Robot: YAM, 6 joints.
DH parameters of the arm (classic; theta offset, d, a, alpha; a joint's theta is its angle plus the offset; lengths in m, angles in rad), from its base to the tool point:
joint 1: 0 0.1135 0.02 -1.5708
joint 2: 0 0 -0.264 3.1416
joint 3: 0.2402 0 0.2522 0
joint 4: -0.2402 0 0.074 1.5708
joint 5: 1.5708 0 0 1.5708
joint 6: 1.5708 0.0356 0 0
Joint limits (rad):
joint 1: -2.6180..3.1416
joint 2: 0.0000..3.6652
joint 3: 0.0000..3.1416
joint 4: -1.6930..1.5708
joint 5: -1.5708..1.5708
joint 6: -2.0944..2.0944
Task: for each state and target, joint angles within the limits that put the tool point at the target. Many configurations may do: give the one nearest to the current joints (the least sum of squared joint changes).
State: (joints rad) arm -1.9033 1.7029 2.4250 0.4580 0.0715 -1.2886
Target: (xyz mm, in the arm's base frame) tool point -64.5 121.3 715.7
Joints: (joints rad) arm -1.1404 1.2651 2.7459 0.4663 0.2268 -1.2886
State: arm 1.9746 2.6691 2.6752 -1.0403 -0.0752 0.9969
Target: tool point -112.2 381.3 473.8
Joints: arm 1.8510 2.1055 2.7731 -1.3099 -0.0672 0.9969
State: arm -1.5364 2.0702 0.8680 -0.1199 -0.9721 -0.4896
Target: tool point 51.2 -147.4 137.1
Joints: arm -1.4448 1.2465 0.4284 -0.6905 -1.1346 -0.4896
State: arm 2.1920 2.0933 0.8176 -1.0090 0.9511 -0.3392
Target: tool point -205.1 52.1 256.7
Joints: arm 3.0264 1.3348 1.0242 -1.2614 0.9134 -0.3392
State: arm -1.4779 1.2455 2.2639 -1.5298 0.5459 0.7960
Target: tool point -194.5 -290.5 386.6
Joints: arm -2.1050 1.8266 2.0575 -1.4318 0.5798 0.7960
